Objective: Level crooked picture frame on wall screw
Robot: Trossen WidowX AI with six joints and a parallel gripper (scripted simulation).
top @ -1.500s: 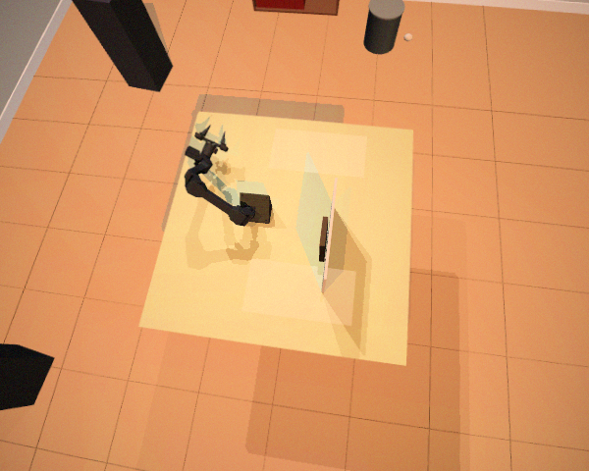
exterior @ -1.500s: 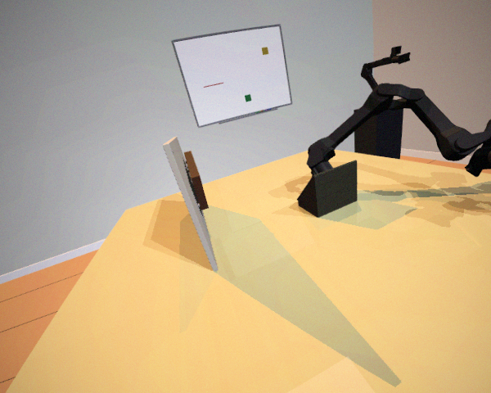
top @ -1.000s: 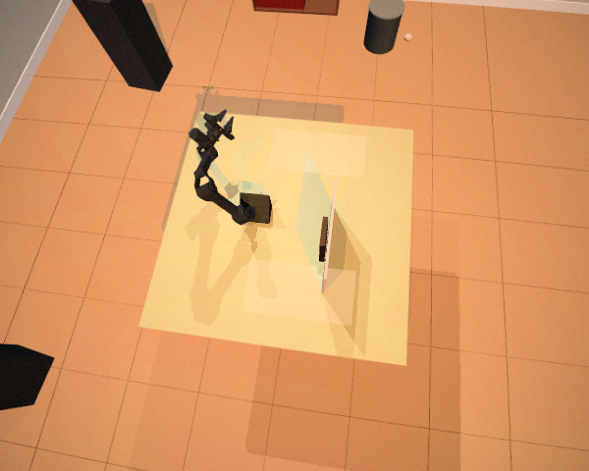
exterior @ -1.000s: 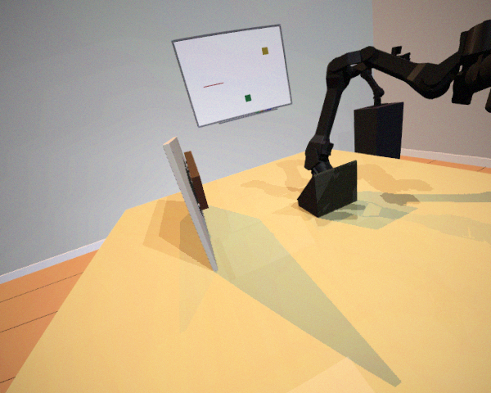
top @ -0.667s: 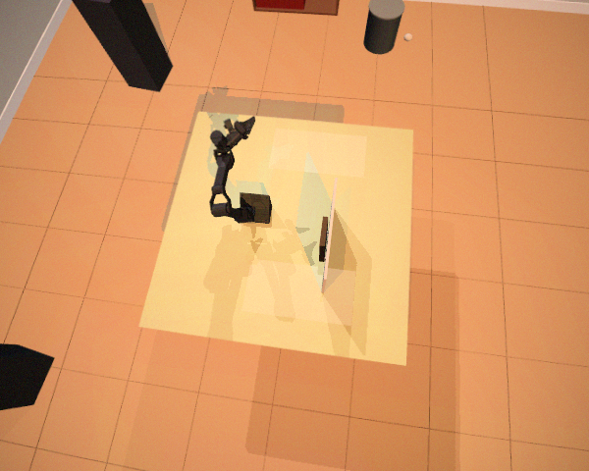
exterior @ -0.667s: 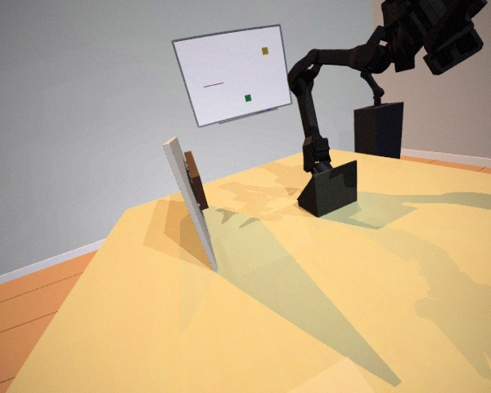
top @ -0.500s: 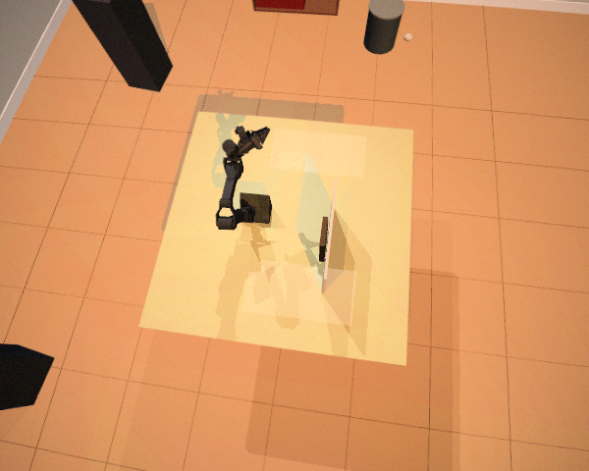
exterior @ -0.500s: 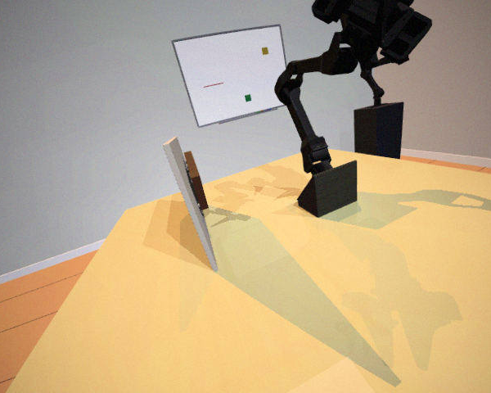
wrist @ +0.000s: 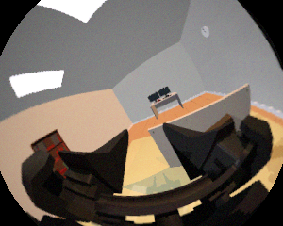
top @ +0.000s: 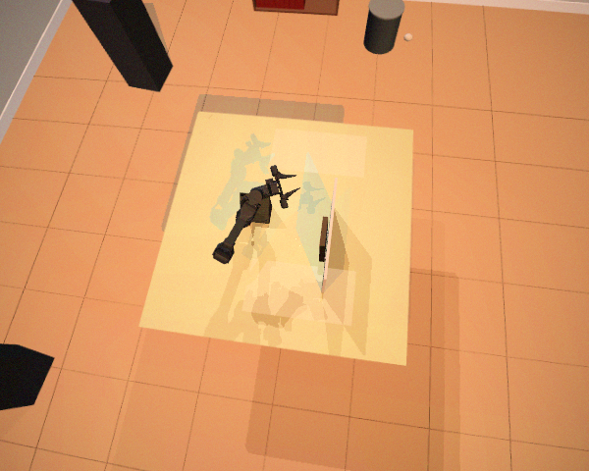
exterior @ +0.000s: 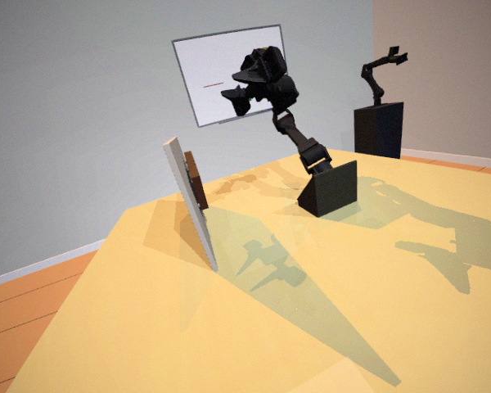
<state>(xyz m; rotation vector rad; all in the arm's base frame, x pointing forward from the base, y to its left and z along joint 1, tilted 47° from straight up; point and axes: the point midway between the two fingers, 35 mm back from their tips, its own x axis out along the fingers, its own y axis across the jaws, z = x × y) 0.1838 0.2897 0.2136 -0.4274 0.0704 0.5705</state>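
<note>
Right now my gripper tip is 220 mm above the brown picture frame, 160 mm short of it and 150 mm to the left of it. From my gripper tip the other things lie so: upright wall panel: 240 mm below, 170 mm ahead, 130 mm to the right.
</note>
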